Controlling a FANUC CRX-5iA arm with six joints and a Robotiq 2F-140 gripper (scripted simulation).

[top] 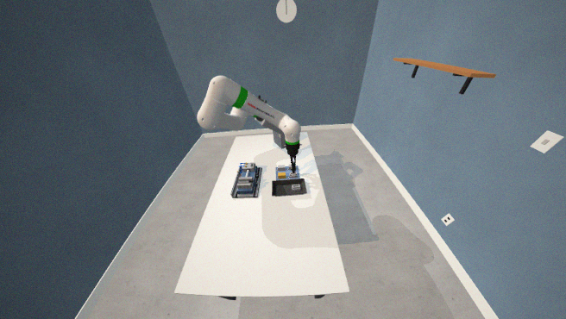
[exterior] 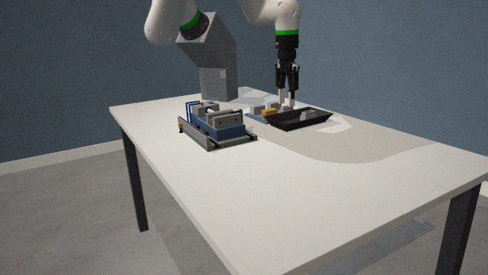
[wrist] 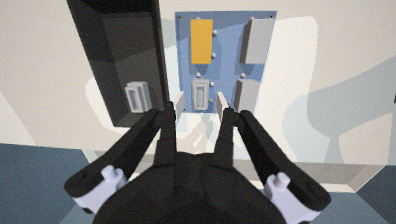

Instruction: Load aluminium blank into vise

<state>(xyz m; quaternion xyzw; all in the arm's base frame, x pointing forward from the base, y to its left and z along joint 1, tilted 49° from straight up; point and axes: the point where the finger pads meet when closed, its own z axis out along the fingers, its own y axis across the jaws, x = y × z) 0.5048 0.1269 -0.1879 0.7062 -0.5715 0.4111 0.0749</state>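
The brass blank lies 9 cm to the right of my hand and 5 cm below it. The rest, counted from my hand: aluminium blank 9 cm to the right, 9 cm behind, 5 cm below.
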